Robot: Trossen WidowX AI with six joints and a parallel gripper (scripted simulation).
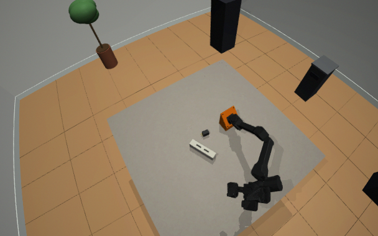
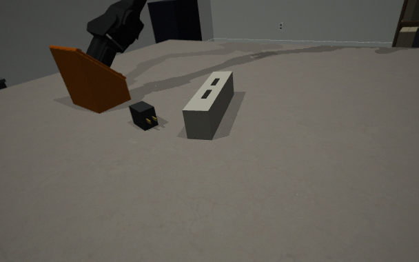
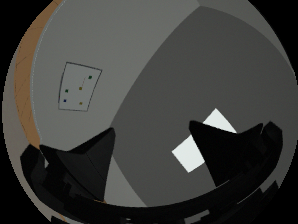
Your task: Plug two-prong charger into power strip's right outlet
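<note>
The two-prong charger lies 210 mm behind my gripper tip, 480 mm to the right of it and 510 mm below it.
</note>
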